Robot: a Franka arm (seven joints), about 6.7 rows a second.
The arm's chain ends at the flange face. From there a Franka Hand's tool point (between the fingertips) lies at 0.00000 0.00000 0.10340 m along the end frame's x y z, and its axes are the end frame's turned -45 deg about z.
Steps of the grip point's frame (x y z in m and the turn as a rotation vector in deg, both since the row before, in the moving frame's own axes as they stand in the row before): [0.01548, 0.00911, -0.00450, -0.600, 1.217, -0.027]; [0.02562, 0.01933, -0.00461, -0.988, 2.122, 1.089]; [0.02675, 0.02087, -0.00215, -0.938, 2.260, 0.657]
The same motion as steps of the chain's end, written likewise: [0.01507, -0.00372, -0.00447, 0.436, 1.285, -0.027]; [0.02780, -0.00304, -0.00452, 0.802, 2.199, 1.089]; [0.02958, -0.00249, -0.00206, 0.935, 2.261, 0.657]
